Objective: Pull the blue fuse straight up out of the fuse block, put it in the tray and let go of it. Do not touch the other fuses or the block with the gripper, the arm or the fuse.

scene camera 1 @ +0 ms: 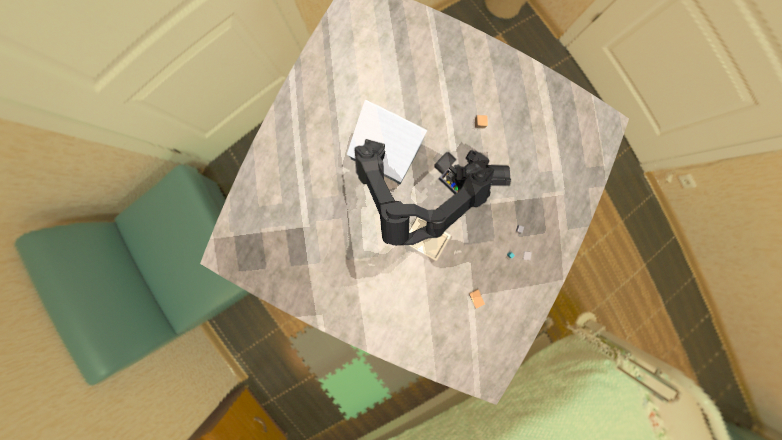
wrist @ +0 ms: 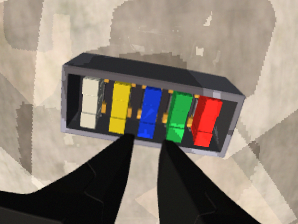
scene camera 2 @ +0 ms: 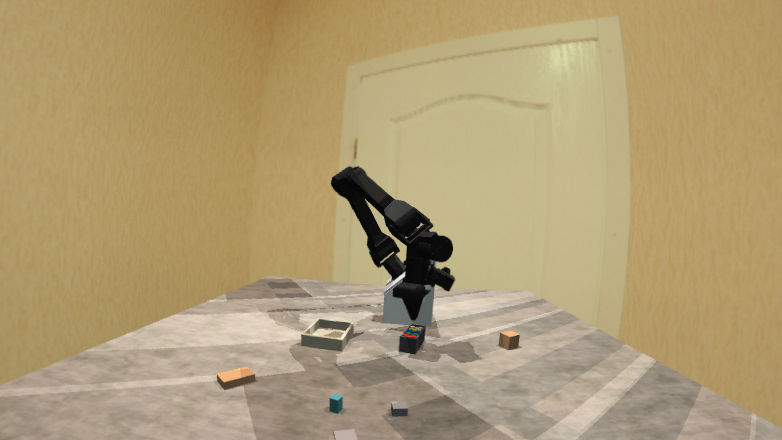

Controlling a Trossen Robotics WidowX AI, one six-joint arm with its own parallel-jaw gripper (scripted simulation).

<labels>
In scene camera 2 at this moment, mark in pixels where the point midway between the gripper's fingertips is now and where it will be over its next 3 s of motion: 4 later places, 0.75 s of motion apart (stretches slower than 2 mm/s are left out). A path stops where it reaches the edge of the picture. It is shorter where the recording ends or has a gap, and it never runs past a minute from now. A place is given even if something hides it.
My gripper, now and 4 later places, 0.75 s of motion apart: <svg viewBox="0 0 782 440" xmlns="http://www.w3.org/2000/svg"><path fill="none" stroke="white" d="M413 319L413 327L413 332L413 330L413 326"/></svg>
</labels>
